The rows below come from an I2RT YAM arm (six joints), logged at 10 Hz.
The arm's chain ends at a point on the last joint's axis. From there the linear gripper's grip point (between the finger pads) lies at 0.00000 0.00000 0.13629 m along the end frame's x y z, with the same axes.
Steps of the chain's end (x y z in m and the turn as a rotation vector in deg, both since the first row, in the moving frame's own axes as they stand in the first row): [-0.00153, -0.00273, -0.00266, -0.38, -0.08, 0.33]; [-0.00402, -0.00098, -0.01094, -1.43, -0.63, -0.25]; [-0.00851, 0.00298, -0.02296, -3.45, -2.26, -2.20]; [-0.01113, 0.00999, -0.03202, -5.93, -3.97, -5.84]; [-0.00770, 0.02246, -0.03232, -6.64, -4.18, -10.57]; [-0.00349, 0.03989, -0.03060, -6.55, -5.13, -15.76]
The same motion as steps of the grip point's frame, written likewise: [-0.00172, -0.00183, -0.00266, -0.38, -0.08, 0.33]; [-0.00551, 0.00242, -0.01099, -1.43, -0.63, -0.25]; [-0.01372, 0.01128, -0.02331, -3.45, -2.26, -2.20]; [-0.01982, 0.02452, -0.03307, -5.93, -3.97, -5.84]; [-0.01611, 0.03903, -0.03359, -6.64, -4.18, -10.57]; [-0.01337, 0.05689, -0.03203, -6.55, -5.13, -15.76]
